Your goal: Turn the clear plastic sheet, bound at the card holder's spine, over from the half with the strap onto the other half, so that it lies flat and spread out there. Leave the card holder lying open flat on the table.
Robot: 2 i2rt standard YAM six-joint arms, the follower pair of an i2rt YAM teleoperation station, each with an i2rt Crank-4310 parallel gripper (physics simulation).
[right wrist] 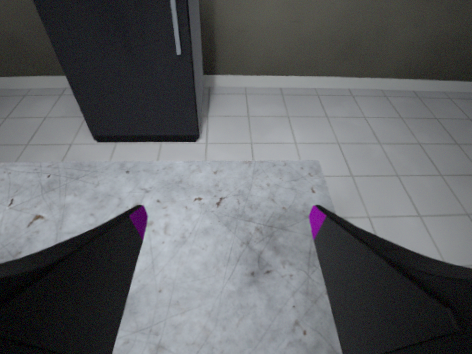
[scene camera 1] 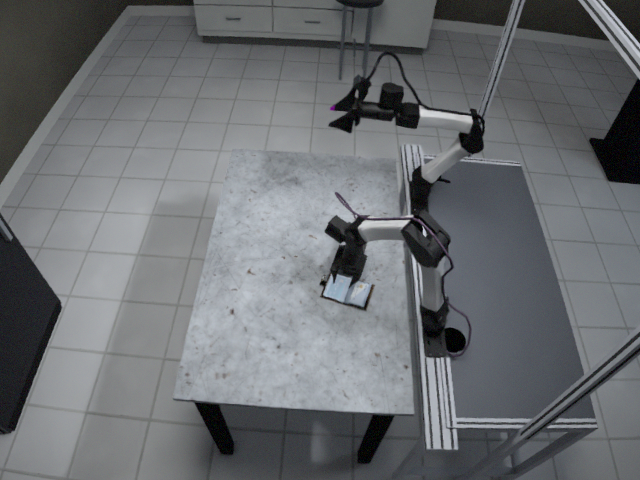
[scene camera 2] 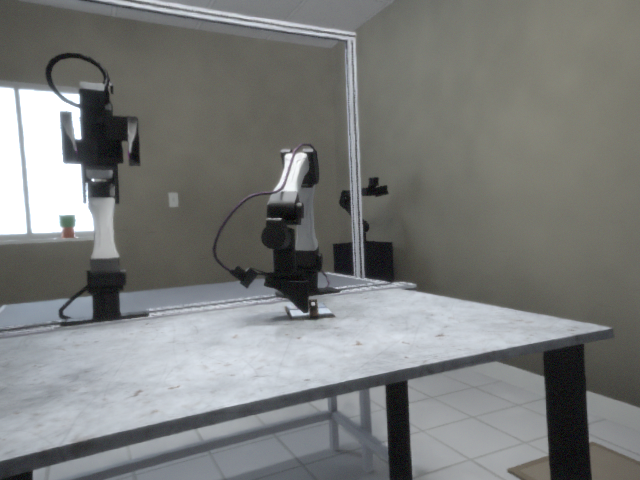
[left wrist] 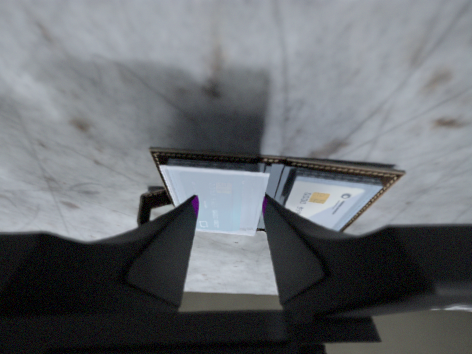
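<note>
The card holder (scene camera 1: 367, 301) (scene camera 2: 326, 313) (left wrist: 280, 161) lies open on the table. Its strap (scene camera 1: 323, 280) (scene camera 2: 313, 308) (left wrist: 144, 206) sticks out at the left in the left wrist view. The clear sheet (scene camera 1: 337, 290) (left wrist: 231, 186) is over the strap half, beside the spine; how closely it rests there is hard to tell. The other half shows a white card (left wrist: 327, 200). My left gripper (scene camera 1: 344, 282) (scene camera 2: 305, 310) (left wrist: 230, 197) is open low over the sheet, one fingertip by its spine-side edge. My right gripper (scene camera 1: 331, 117) (scene camera 2: 102, 153) (right wrist: 228, 209) is open and empty, far from the holder.
The table (scene camera 1: 279, 330) (scene camera 2: 206, 372) (right wrist: 225, 310) has the robot's metal rail (scene camera 1: 439, 403) along its right side in scene camera 1. A dark cabinet (scene camera 1: 23, 330) (right wrist: 130, 75) stands beyond the table's far side. A stool (scene camera 1: 360, 2) stands at the back.
</note>
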